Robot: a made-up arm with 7 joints. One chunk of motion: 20 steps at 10 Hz.
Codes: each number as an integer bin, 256 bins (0 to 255) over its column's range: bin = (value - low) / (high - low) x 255, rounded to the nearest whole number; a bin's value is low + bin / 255 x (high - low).
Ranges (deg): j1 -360..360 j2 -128.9..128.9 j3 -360..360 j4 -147.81..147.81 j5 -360..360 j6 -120.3..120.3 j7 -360..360
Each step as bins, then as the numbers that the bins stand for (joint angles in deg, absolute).
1 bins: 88 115 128 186 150 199 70
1 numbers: -111.53 -12.64 1.41 67.82 63.53 67.46 -162.35
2 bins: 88 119 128 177 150 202 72
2 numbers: -111.53 -8.59 1.41 57.39 63.53 70.29 -156.71
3 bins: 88 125 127 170 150 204 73
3 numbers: -111.53 -2.53 -1.41 49.27 63.53 72.18 -153.88
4 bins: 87 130 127 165 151 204 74
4 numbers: -114.35 2.53 -1.41 43.47 66.35 72.18 -151.06
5 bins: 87 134 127 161 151 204 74
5 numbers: -114.35 6.57 -1.41 38.84 66.35 72.18 -151.06
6 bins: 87 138 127 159 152 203 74
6 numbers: -114.35 10.62 -1.41 36.52 69.18 71.24 -151.06
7 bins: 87 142 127 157 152 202 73
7 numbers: -114.35 14.66 -1.41 34.20 69.18 70.29 -153.88
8 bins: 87 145 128 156 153 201 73
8 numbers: -114.35 17.69 1.41 33.04 72.00 69.35 -153.88
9 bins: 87 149 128 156 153 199 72
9 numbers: -114.35 21.74 1.41 33.04 72.00 67.46 -156.71
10 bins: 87 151 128 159 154 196 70
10 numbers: -114.35 23.76 1.41 36.52 74.82 64.63 -162.35
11 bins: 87 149 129 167 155 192 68
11 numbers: -114.35 21.74 4.24 45.79 77.65 60.86 -168.00
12 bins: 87 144 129 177 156 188 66
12 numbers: -114.35 16.68 4.24 57.39 80.47 57.08 -173.65
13 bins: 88 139 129 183 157 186 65
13 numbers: -111.53 11.63 4.24 64.34 83.29 55.20 -176.47
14 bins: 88 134 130 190 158 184 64
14 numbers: -111.53 6.57 7.06 72.46 86.12 53.31 -179.29
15 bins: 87 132 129 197 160 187 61
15 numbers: -114.35 4.55 4.24 80.57 91.76 56.14 -187.76
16 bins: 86 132 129 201 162 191 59
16 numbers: -117.18 4.55 4.24 85.21 97.41 59.91 -193.41
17 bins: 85 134 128 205 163 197 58
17 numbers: -120.00 6.57 1.41 89.85 100.24 65.58 -196.24
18 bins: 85 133 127 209 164 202 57
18 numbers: -120.00 5.56 -1.41 94.48 103.06 70.29 -199.06
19 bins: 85 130 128 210 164 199 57
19 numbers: -120.00 2.53 1.41 95.64 103.06 67.46 -199.06
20 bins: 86 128 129 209 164 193 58
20 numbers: -117.18 0.51 4.24 94.48 103.06 61.80 -196.24
